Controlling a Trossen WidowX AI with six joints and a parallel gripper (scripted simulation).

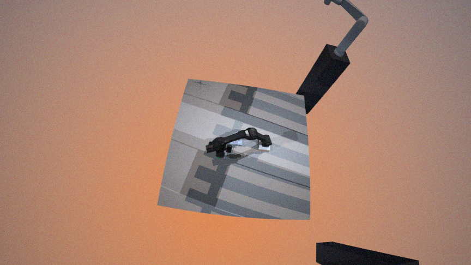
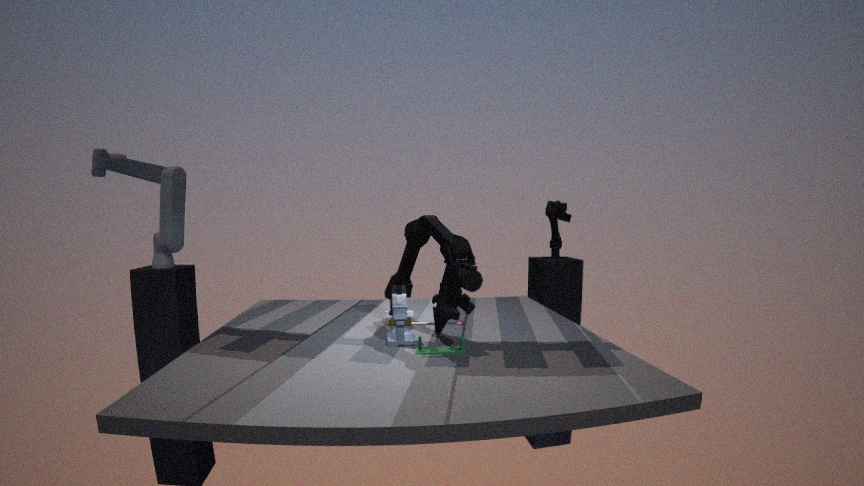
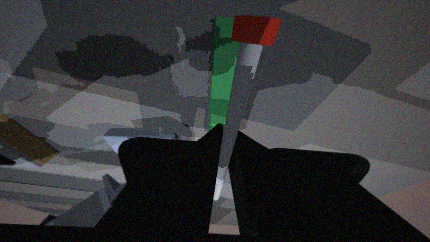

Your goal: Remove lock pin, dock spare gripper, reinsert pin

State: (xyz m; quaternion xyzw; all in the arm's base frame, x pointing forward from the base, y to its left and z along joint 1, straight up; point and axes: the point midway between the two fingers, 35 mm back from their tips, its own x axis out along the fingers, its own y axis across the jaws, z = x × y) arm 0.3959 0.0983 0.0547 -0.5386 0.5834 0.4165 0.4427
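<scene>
The green bracket is 10 mm to the left of my gripper tip and 30 mm below it. From my gripper tip the other things lie so: spare gripper (140 mm behind, 100 mm to the right, 60 mm above); then socket (110 mm behind, 100 mm to the right).
</scene>
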